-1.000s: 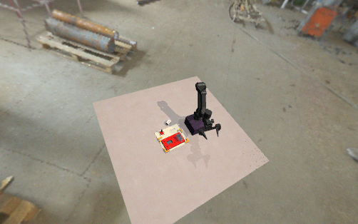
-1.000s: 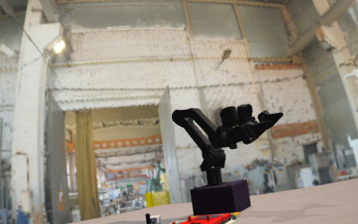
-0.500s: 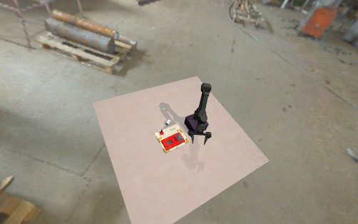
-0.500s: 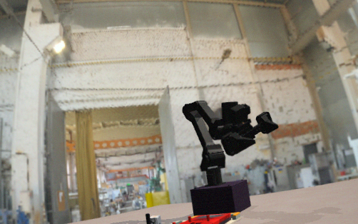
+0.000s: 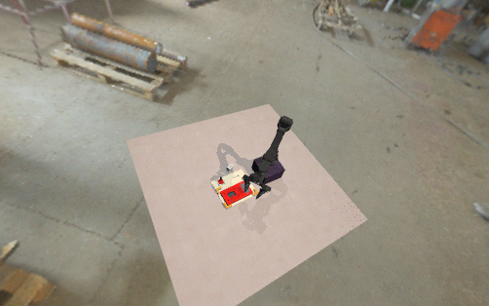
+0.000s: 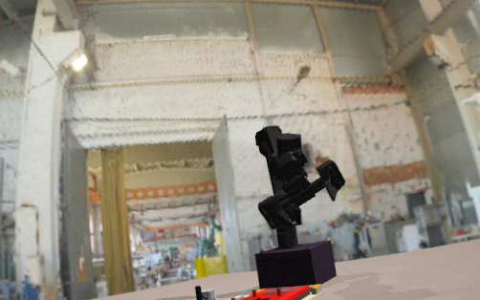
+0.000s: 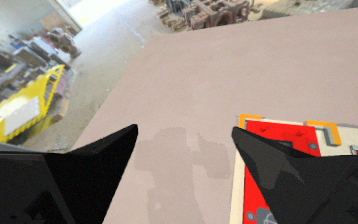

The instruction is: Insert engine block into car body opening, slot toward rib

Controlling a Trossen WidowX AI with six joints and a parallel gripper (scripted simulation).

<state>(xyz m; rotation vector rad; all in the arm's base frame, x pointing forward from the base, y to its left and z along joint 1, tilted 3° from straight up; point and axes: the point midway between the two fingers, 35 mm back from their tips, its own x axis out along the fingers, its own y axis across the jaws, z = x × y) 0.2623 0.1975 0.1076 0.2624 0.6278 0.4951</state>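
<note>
Now: gripper tip 4 cm past the engine block, 32 cm to the left of it and 16 cm above it.
</note>
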